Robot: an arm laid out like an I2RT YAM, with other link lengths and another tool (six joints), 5 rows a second.
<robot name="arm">
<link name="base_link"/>
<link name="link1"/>
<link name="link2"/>
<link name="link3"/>
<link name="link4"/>
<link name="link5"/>
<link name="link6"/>
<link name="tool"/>
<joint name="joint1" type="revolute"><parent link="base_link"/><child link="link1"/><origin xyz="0 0 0.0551"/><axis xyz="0 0 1"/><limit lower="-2.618" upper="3.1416"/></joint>
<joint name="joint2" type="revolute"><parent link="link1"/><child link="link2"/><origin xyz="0.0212 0.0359 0.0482" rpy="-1.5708 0 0"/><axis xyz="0 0 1"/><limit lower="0" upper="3.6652"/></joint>
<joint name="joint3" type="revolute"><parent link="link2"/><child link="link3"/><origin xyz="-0.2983 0 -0.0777" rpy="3.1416 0 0"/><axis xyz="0 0 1"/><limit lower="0" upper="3.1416"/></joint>
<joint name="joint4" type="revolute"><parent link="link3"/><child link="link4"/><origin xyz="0.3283 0.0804 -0.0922"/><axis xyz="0 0 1"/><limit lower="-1.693" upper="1.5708"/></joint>
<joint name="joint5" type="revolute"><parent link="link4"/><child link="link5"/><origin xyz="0.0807 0.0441 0.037" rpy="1.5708 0 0"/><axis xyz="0 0 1"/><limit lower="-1.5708" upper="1.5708"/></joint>
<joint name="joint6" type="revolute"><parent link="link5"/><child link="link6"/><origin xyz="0.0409 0 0.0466" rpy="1.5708 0 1.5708"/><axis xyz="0 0 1"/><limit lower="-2.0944" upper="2.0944"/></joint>
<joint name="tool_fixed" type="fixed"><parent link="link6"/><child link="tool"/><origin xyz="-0.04 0.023 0.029" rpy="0 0.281 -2.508"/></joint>
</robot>
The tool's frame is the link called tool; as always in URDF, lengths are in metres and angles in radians.
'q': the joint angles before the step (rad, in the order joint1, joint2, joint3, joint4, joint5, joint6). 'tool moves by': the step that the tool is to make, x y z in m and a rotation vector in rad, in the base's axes. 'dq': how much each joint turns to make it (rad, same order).
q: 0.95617, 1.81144, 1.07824, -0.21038, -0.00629, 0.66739
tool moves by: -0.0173, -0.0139, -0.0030, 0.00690, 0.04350, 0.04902
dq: 0.00450, -0.04537, -0.06590, 0.00069, -0.05803, -0.01341
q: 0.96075, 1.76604, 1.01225, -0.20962, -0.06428, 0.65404
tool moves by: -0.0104, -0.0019, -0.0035, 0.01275, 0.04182, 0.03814
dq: 0.00905, -0.00370, -0.01984, 0.00277, -0.05079, -0.00046
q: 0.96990, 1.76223, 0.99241, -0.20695, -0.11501, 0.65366
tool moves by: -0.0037, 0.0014, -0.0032, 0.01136, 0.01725, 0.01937
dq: 0.00495, 0.00851, -0.00456, 0.01269, -0.02519, -0.00040
